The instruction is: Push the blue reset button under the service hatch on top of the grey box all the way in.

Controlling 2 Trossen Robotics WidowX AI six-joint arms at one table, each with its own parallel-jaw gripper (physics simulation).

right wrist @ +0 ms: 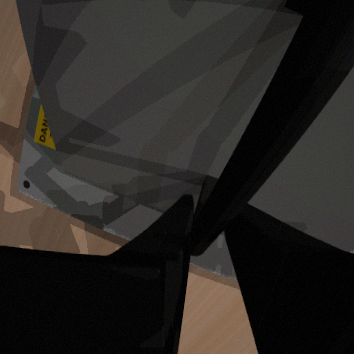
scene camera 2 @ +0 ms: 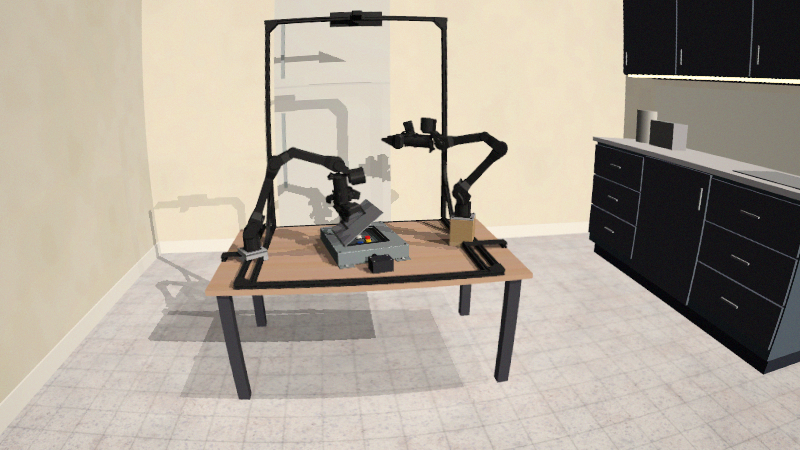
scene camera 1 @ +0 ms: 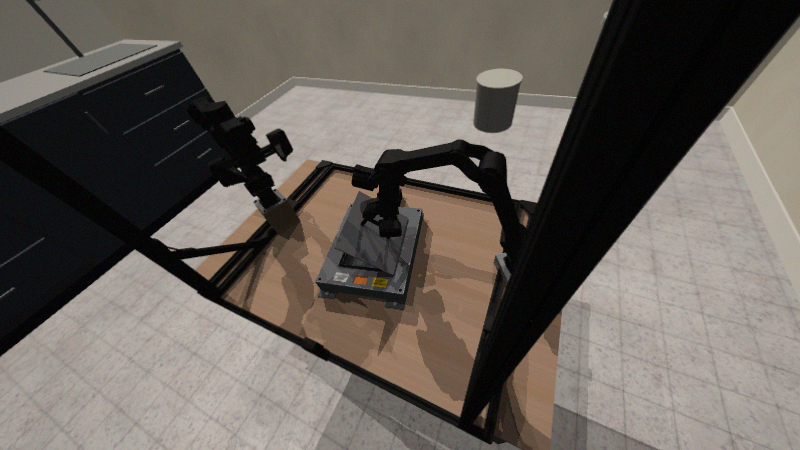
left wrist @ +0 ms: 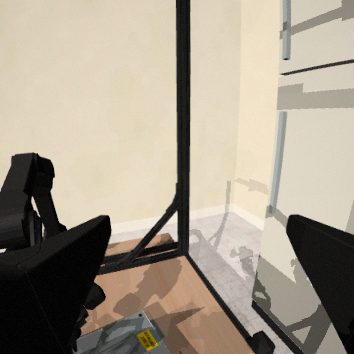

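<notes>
The grey box (scene camera 1: 415, 229) (scene camera 2: 358, 256) (right wrist: 31, 157) lies on the table. Its service hatch (scene camera 1: 358, 246) (scene camera 2: 367, 218) (right wrist: 125, 100) is tilted up steeply over the opening. In scene camera 2 the small blue button (scene camera 2: 359, 242) shows inside, beside red, yellow and white spots; how far in it sits is too small to tell. My right gripper (scene camera 1: 379, 221) (scene camera 2: 346, 214) (right wrist: 206, 203) is shut on the black hatch handle (right wrist: 270, 135). My left gripper (scene camera 1: 254, 161) (scene camera 2: 386, 139) (left wrist: 199, 223) is open and empty, high above the table and away from the box.
A small black block (scene camera 2: 381, 263) stands against the box in scene camera 2. Black frame rails run along the table (scene camera 1: 447, 363) (scene camera 2: 285, 268) edges, with uprights and an overhead beam (scene camera 2: 302, 20). The left arm stands on a wooden block (scene camera 1: 282, 219) (scene camera 2: 461, 231).
</notes>
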